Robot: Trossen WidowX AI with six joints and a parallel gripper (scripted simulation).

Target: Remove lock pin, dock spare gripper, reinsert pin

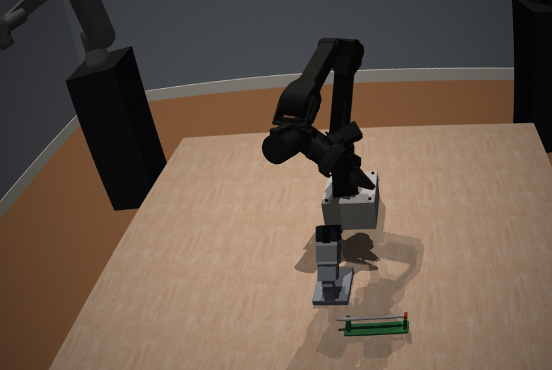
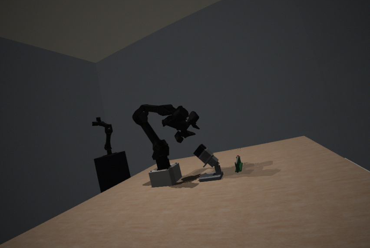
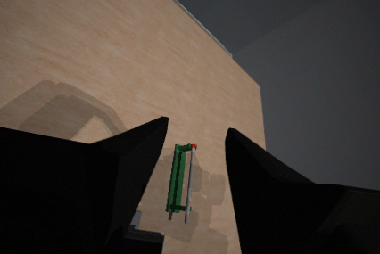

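The green cradle is 22 cm below my gripper tip, 18 cm ahead of it and 2 cm to the right of it. Also, from my gripper tip: grey mount (19 cm below, 11 cm to the right, 5 cm ahead); then spare gripper (13 cm below, 11 cm to the right, 3 cm ahead).
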